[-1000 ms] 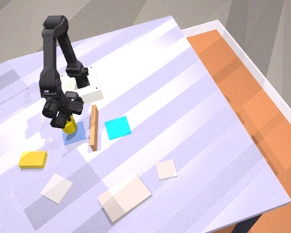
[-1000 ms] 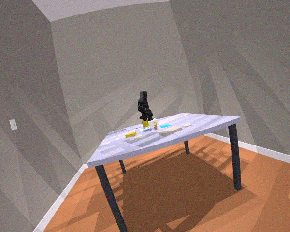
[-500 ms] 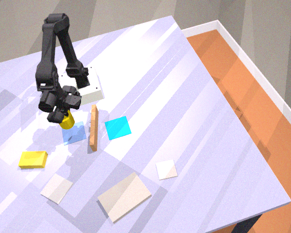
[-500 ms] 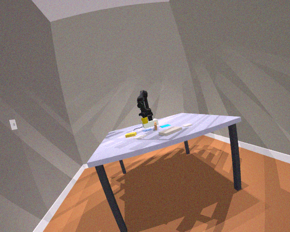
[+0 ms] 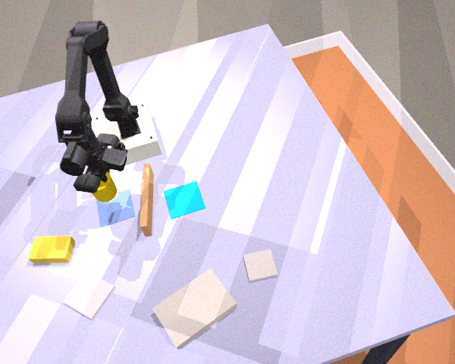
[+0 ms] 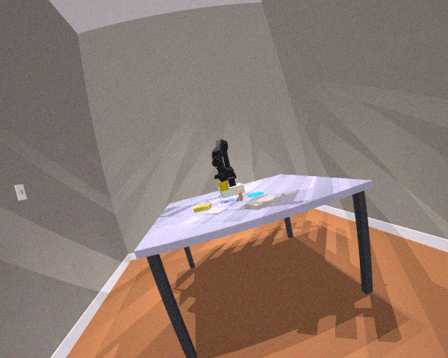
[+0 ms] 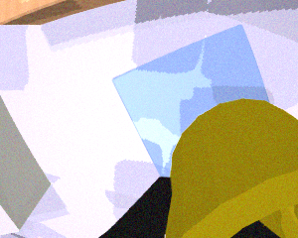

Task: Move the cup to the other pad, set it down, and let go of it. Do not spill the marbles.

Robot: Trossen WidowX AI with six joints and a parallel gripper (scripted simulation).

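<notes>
Now: the cyan pad 8 cm ahead of my gripper tip, 19 cm to the left of it and 12 cm below it. The rest, counted from my gripper tip: wooden bar (5 cm ahead, 9 cm to the left, 10 cm below); then yellow cup (2 cm ahead, 2 cm to the right); then pale blue pad (2 cm ahead, 2 cm to the right, 12 cm below).
</notes>
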